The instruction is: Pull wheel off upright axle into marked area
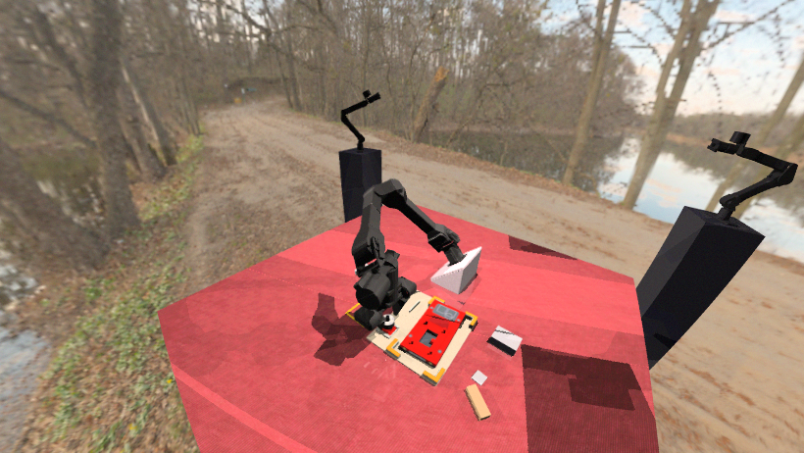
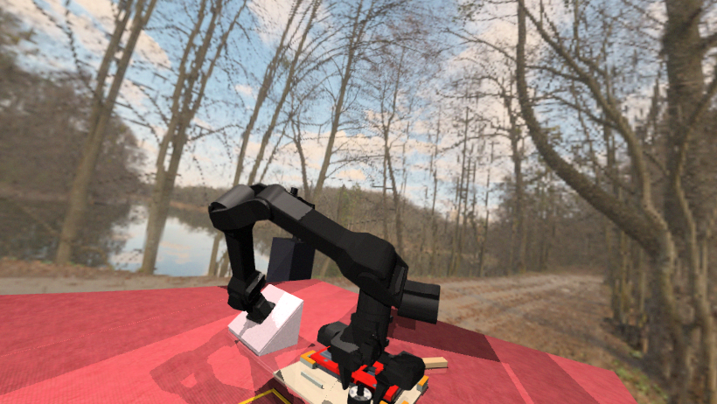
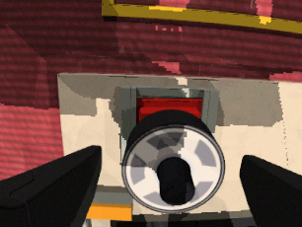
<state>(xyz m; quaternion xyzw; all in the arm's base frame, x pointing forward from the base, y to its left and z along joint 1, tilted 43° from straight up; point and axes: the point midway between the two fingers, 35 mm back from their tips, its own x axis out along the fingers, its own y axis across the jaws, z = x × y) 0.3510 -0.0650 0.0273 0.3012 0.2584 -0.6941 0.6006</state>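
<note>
Right now the wheel is right at my gripper tip. From my gripper tip the other things lie so: wooden block: 290 mm to the left, 60 mm ahead, 30 mm below; then thin dark post: right at my gripper tip.
</note>
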